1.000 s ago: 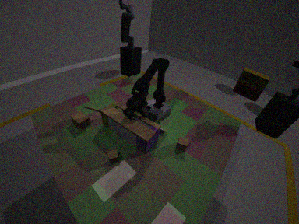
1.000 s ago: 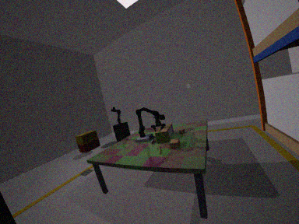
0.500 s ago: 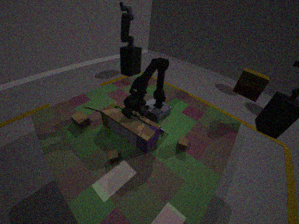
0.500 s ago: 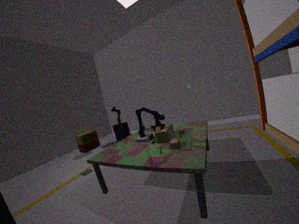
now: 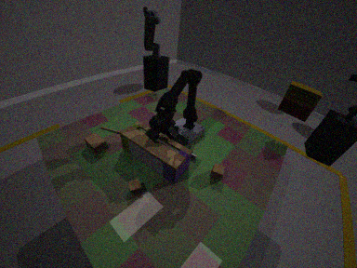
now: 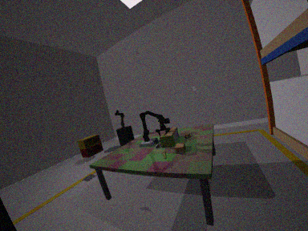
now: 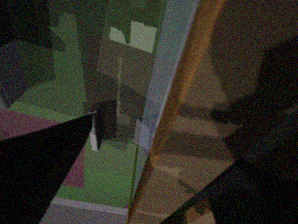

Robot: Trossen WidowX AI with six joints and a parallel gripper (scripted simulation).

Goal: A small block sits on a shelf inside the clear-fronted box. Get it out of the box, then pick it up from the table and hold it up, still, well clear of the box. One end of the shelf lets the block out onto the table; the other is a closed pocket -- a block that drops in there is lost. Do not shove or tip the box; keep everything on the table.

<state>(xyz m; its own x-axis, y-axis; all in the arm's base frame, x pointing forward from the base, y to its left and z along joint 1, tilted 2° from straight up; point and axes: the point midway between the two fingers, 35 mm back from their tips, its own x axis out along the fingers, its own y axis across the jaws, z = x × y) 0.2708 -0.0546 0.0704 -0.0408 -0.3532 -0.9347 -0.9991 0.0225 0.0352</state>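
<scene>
Right now the clear-fronted box is 40 mm to the left of my gripper tip, 40 mm ahead of it and 20 mm below it. From my gripper tip the other things lie so: thin tan rod 350 mm to the right, 80 mm below, 70 mm ahead.
</scene>
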